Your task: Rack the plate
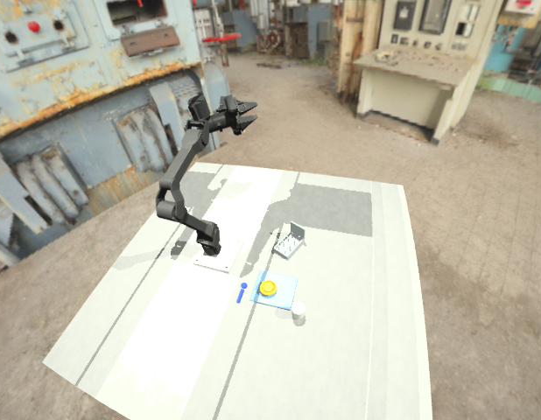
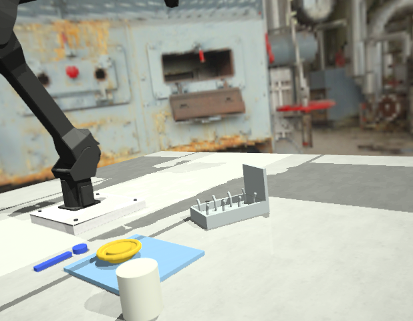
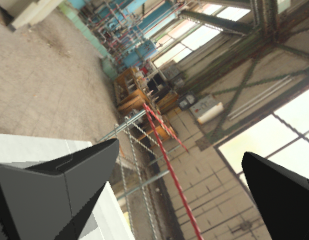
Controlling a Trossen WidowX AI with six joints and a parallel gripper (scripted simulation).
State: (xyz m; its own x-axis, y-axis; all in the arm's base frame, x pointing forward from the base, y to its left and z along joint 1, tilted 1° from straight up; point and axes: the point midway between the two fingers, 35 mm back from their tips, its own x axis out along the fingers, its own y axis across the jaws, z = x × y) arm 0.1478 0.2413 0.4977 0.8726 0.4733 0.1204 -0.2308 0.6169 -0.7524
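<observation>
Right now my gripper tip is 9 cm short of the yellow plate, 39 cm to the left of it and 50 cm above it. From my gripper tip the other things lie so: blue spoon (41 cm to the right, 51 cm below); then cylinder cup (22 cm ahead, 46 cm to the right, 49 cm below); then grey dish rack (13 cm ahead, 17 cm to the right, 49 cm below).
</observation>
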